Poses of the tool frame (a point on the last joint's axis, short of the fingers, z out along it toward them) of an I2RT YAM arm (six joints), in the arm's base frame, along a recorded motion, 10 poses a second.
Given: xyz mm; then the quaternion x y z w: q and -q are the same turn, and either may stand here.
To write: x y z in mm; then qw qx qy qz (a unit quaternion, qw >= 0). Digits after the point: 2 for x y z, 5 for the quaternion.
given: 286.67 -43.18 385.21 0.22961 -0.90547 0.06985 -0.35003
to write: 286.67 -43.18 385.21 0.35003 -0.22961 0.90547 -0.06985
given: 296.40 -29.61 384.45 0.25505 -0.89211 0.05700 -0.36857
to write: 296.40 -29.61 384.45 0.36857 -0.25505 0.89211 -0.05700
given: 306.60 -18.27 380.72 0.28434 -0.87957 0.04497 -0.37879
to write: 306.60 -18.27 380.72 0.37879 -0.28434 0.87957 -0.04497
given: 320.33 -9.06 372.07 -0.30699 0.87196 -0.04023 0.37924
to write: 320.33 -9.06 372.07 0.37924 -0.30699 0.87196 -0.04023
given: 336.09 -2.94 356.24 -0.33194 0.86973 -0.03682 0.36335
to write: 336.09 -2.94 356.24 0.36335 -0.33194 0.86973 -0.03682
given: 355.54 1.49 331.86 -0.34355 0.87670 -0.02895 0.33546
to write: 355.54 1.49 331.86 0.33546 -0.34355 0.87670 -0.02895
